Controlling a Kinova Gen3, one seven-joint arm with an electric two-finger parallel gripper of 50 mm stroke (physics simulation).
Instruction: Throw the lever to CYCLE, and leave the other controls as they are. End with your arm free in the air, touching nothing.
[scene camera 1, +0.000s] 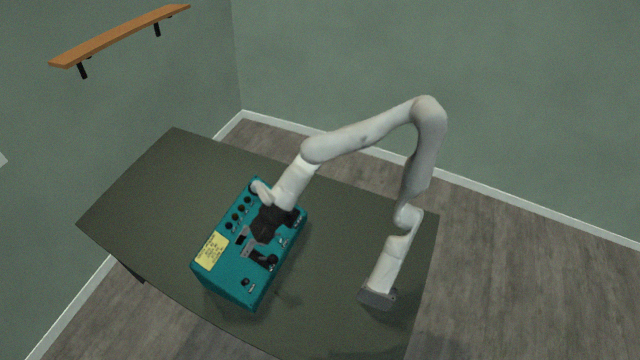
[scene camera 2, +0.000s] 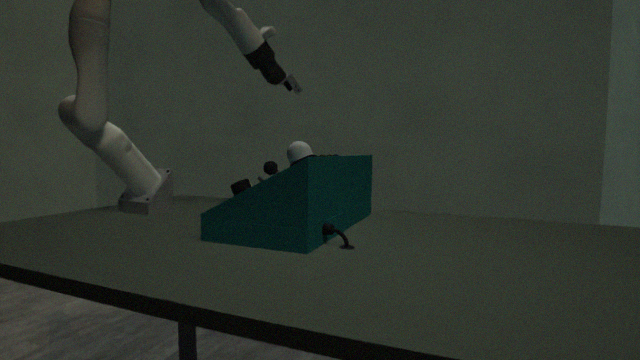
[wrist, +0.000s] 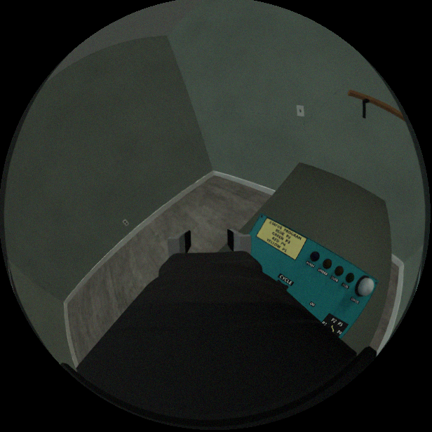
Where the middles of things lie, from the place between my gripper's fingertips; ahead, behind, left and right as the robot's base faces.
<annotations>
Now: hand 140 mm short of the teal control box (scene camera 1: 218, 266), 160 mm to the left of it and 280 mm above it.
</annotations>
